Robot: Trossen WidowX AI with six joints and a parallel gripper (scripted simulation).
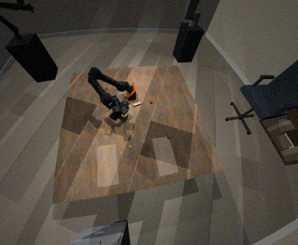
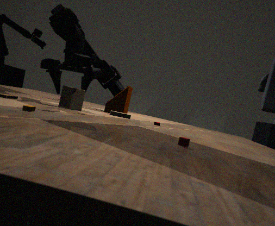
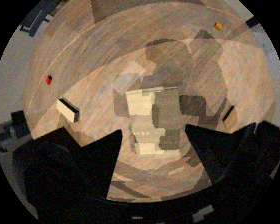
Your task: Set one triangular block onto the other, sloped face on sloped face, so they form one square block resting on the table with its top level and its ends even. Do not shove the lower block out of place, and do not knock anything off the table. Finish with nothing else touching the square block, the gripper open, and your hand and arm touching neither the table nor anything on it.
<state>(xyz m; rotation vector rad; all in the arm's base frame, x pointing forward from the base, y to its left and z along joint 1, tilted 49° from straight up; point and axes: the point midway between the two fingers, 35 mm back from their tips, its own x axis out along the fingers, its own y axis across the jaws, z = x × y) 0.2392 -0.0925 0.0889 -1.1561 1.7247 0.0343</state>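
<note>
Right now my gripper tip is 10 mm below the pale triangular block. The rest, counted from my gripper tip: dark flat piece 130 mm to the right, 120 mm ahead, 40 mm below; then yellow piece 280 mm ahead, 40 mm below, 20 mm to the left.
</note>
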